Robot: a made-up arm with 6 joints. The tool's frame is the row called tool. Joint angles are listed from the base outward.
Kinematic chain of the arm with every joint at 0, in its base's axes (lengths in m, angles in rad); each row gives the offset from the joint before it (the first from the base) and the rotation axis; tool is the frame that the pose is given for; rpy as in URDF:
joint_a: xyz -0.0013 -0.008 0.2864 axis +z
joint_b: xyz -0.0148 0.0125 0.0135 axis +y
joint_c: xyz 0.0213 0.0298 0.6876 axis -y
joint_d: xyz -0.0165 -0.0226 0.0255 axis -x
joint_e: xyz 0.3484 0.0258 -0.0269 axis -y
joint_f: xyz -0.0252 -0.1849 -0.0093 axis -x
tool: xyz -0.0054 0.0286 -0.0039 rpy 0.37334 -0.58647 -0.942
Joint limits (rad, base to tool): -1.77..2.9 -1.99..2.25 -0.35..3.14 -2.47..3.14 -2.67..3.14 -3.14..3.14
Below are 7 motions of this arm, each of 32 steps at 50 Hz.
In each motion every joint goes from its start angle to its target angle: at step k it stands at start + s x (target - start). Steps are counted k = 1, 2, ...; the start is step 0. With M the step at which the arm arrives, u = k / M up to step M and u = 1 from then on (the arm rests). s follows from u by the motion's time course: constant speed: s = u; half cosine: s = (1 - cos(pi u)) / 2; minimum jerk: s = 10 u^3 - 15 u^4 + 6 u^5.
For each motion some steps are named. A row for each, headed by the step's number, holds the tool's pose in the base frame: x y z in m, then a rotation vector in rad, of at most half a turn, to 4 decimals.
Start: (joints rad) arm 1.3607 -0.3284 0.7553 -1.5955 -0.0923 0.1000
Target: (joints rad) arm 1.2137 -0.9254 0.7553 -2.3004 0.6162 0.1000
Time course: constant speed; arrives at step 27
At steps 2, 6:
2: -0.0762 -0.0161 1.1761 1.9619 0.6516 0.6599
6: -0.1120 -0.0911 1.1757 2.1016 0.7354 0.6152

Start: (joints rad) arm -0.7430 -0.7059 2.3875 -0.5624 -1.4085 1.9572
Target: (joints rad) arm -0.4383 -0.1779 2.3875 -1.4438 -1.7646 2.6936
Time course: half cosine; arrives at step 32
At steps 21, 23, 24, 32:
21: -0.4002 0.1614 1.2230 1.9155 1.5992 -0.4952
23: -0.3632 0.1427 1.2458 1.8400 1.5954 -0.5863
24: -0.3461 0.1351 1.2552 1.8028 1.5935 -0.6239
32: -0.2750 0.1087 1.2878 1.6342 1.5843 -0.7550

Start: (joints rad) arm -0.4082 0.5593 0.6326 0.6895 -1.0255 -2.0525
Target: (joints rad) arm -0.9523 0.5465 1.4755 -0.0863 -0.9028 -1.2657
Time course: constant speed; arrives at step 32
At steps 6, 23, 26, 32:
6: 0.5192 -0.4329 1.0645 1.0377 -0.1150 -2.4253
23: 0.3111 -0.5165 1.1260 1.2653 -0.4345 -2.0817
26: 0.2757 -0.5209 1.1344 1.2690 -0.5189 -2.0103
32: 0.2080 -0.5215 1.1497 1.2390 -0.7027 -1.8641

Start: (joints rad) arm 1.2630 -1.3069 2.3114 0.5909 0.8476 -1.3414
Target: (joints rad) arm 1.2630 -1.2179 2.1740 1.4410 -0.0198 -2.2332
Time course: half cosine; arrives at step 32
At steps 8, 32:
8: -0.1610 -0.8964 0.2903 -1.0635 1.2322 -0.3249
32: -0.2601 -0.8662 0.2927 -1.9692 0.8618 -0.4486

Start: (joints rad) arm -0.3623 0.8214 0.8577 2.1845 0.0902 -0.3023
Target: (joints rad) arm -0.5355 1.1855 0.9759 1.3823 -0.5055 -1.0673
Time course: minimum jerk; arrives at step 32
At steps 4, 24, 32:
4: 0.7718 -0.2329 0.9116 -1.7556 -0.9354 -0.0867
24: 0.8302 -0.4786 0.6678 -0.8356 -0.4187 -1.4174
32: 0.8292 -0.5087 0.6350 -0.7244 -0.3418 -1.5642

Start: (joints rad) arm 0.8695 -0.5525 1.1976 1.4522 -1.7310 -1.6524
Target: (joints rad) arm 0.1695 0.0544 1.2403 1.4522 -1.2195 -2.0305
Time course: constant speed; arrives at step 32
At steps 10, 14, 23, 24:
10: -0.3427 -0.2625 1.3012 1.7772 -0.5123 -1.7703
14: -0.3020 -0.1916 1.3265 1.7592 -0.6477 -1.7782
23: -0.1736 -0.0666 1.3634 1.6837 -0.9191 -1.7801
24: -0.1569 -0.0562 1.3657 1.6727 -0.9459 -1.7794

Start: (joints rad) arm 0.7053 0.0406 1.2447 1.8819 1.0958 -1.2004
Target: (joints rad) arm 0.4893 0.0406 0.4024 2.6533 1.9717 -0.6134
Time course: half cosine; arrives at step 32
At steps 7, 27, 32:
7: -0.0099 0.0229 1.3396 0.1094 -2.0043 0.9791
27: 0.1992 0.2228 1.2523 -0.5142 -1.0440 2.0892
32: 0.2146 0.2327 1.2357 -0.4942 -0.9461 2.1623

